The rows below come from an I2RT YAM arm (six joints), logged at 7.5 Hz.
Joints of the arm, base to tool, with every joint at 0 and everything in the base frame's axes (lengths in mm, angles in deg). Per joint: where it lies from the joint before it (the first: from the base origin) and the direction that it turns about. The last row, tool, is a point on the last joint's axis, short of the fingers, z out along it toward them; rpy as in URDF.
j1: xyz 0 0 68 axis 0 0 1
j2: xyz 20 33.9 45.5 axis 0 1 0
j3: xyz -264 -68.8 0 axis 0 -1 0
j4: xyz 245 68.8 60 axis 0 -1 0
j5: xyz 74 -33.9 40.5 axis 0 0 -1
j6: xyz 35.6 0 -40.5 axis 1 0 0
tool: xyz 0 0 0 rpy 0 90 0
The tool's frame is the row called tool.
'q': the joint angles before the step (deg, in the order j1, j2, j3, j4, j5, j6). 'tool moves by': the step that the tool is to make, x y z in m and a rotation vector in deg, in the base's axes. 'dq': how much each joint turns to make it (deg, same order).
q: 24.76 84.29 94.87 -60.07 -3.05 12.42
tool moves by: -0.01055 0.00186 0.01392 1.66 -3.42 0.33
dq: 1.30 -2.03 0.51 1.30 0.63 0.74
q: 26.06 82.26 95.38 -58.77 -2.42 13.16
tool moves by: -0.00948 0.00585 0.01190 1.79 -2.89 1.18
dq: 1.97 -1.31 0.76 1.34 0.38 0.75
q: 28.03 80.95 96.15 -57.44 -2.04 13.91
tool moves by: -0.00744 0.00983 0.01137 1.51 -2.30 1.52
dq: 2.59 -0.17 1.79 0.80 0.69 0.84
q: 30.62 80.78 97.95 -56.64 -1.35 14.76
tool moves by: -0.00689 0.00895 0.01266 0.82 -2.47 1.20
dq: 2.49 0.29 2.61 0.22 1.39 0.32
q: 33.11 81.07 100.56 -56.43 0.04 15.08
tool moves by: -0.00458 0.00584 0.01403 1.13 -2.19 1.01
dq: 1.61 0.75 3.43 -0.23 0.66 0.12
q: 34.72 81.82 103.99 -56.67 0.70 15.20
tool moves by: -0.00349 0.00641 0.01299 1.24 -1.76 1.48
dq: 1.50 1.16 3.68 -0.37 0.02 0.00
